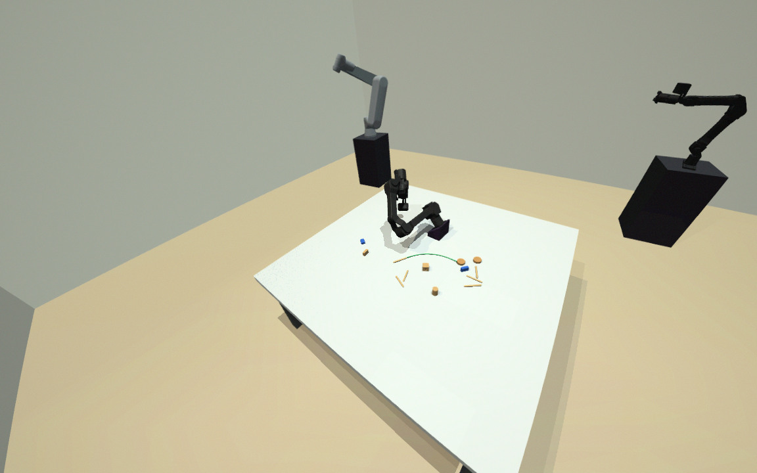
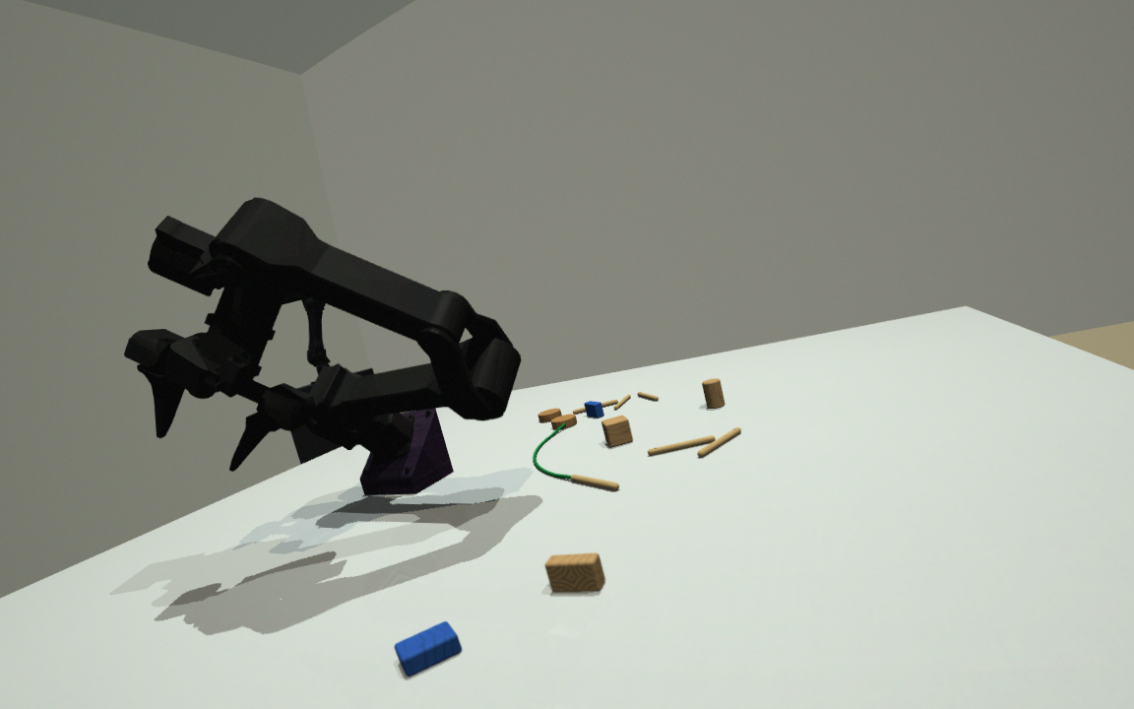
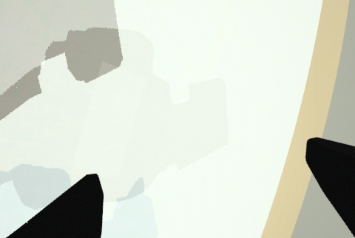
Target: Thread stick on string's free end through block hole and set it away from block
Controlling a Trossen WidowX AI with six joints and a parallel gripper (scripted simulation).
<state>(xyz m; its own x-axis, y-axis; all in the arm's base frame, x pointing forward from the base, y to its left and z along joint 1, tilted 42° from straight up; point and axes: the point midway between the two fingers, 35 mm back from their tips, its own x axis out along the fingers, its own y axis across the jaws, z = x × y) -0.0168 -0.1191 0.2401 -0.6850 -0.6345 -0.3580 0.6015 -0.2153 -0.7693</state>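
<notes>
My gripper tip is 35 cm short of the small wooden cube, 30 cm to the right of it and 12 cm above it. Round my gripper tip: wooden cylinder: 47 cm ahead, 40 cm to the left, 12 cm below; then thin wooden stick: 35 cm ahead, 17 cm to the left, 13 cm below.
</notes>
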